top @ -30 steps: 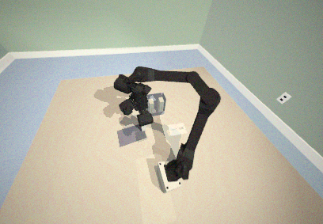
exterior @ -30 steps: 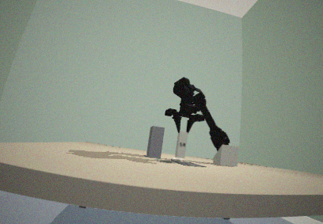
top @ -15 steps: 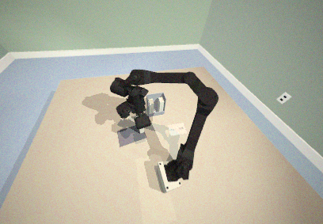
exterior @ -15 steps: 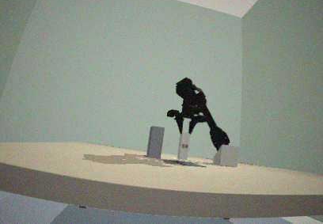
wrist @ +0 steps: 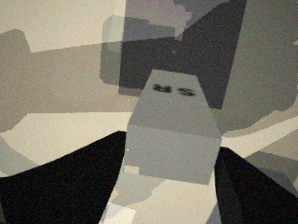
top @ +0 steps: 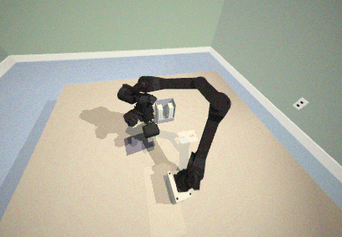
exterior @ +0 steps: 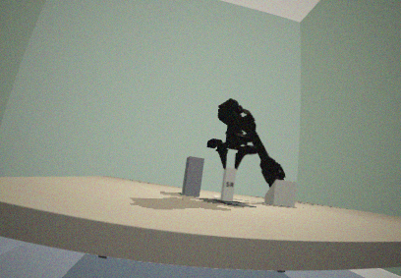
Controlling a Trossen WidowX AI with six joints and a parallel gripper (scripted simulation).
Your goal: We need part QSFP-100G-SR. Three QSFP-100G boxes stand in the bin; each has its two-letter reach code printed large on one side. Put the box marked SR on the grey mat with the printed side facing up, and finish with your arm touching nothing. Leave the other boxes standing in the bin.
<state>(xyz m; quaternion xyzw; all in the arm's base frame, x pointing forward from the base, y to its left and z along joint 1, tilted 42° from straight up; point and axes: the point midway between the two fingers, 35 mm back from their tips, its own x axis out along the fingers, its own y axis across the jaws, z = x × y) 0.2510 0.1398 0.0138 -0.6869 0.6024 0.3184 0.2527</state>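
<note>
My gripper tip is 1 cm to the right of the white box marked SR and 5 cm above it. Also, from my gripper tip: grey mat: 1 cm behind, 6 cm to the left, 12 cm below; white card: 3 cm behind, 22 cm to the right, 12 cm below.
</note>
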